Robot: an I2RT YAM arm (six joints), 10 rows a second.
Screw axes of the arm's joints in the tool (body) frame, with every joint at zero. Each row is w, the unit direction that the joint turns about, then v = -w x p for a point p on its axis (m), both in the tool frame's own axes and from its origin. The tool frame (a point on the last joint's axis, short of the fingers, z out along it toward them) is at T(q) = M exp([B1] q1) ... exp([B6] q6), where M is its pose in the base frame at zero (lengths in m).
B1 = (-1, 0, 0, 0.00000, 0.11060, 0.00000)
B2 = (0, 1, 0, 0.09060, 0.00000, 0.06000)
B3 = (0, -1, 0, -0.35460, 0.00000, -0.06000)
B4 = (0, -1, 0, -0.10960, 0.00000, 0.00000)
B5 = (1, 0, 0, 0.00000, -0.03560, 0.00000)
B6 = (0, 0, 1, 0.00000, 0.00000, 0.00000)
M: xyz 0.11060 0.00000 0.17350 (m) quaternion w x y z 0.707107 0 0.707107 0
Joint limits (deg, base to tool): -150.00..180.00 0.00..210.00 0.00..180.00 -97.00..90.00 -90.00..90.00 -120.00..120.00
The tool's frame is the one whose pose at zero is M.
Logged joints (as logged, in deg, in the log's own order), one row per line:
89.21, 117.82, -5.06, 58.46, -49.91, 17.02
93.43, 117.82, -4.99, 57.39, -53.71, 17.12
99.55, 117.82, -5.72, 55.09, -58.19, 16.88
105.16, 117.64, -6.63, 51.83, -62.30, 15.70
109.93, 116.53, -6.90, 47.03, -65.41, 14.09
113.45, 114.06, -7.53, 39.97, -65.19, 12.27
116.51, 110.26, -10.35, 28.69, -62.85, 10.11
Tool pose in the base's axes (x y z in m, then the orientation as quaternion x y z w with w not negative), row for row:
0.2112, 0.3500, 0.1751, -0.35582, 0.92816, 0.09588, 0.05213
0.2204, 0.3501, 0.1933, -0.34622, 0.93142, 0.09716, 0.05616
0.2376, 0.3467, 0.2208, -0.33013, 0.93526, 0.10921, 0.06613
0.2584, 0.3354, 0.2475, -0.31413, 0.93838, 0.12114, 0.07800
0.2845, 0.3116, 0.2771, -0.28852, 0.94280, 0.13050, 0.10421
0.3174, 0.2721, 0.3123, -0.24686, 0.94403, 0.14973, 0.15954
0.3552, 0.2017, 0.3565, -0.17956, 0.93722, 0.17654, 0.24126
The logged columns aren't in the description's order. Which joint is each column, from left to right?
Columns, left to right: q3, q2, q5, q1, q4, q6.
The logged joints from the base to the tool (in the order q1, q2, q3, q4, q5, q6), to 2 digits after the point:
58.46, 117.82, 89.21, -49.91, -5.06, 17.02
57.39, 117.82, 93.43, -53.71, -4.99, 17.12
55.09, 117.82, 99.55, -58.19, -5.72, 16.88
51.83, 117.64, 105.16, -62.30, -6.63, 15.70
47.03, 116.53, 109.93, -65.41, -6.90, 14.09
39.97, 114.06, 113.45, -65.19, -7.53, 12.27
28.69, 110.26, 116.51, -62.85, -10.35, 10.11

